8 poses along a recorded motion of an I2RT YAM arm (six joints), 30 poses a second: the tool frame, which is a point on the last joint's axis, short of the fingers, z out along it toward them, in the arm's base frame.
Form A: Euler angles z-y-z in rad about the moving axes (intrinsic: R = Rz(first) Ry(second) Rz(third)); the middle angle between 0 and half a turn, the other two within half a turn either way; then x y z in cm.
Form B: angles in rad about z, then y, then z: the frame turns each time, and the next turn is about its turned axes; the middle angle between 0 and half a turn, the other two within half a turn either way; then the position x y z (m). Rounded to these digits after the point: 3 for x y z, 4 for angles.
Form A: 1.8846, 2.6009, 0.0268, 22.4, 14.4, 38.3
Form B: 1.8846, 2.6009, 0.0268, 0.224, 0.144, 0.383
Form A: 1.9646, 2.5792, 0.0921, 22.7, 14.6, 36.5
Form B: 1.9646, 2.5792, 0.0921, 0.227, 0.146, 0.365
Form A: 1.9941, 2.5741, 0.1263, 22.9, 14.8, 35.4
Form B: 1.9941, 2.5741, 0.1263, 0.229, 0.148, 0.354
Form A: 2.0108, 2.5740, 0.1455, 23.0, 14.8, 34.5
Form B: 2.0108, 2.5740, 0.1455, 0.230, 0.148, 0.345
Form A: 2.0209, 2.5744, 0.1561, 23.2, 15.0, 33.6
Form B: 2.0209, 2.5744, 0.1561, 0.232, 0.150, 0.336
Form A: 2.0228, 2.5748, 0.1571, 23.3, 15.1, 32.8
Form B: 2.0228, 2.5748, 0.1571, 0.233, 0.151, 0.328
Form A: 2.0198, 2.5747, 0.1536, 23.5, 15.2, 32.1
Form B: 2.0198, 2.5747, 0.1536, 0.235, 0.152, 0.321
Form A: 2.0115, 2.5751, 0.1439, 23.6, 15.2, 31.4
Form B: 2.0115, 2.5751, 0.1439, 0.236, 0.152, 0.314
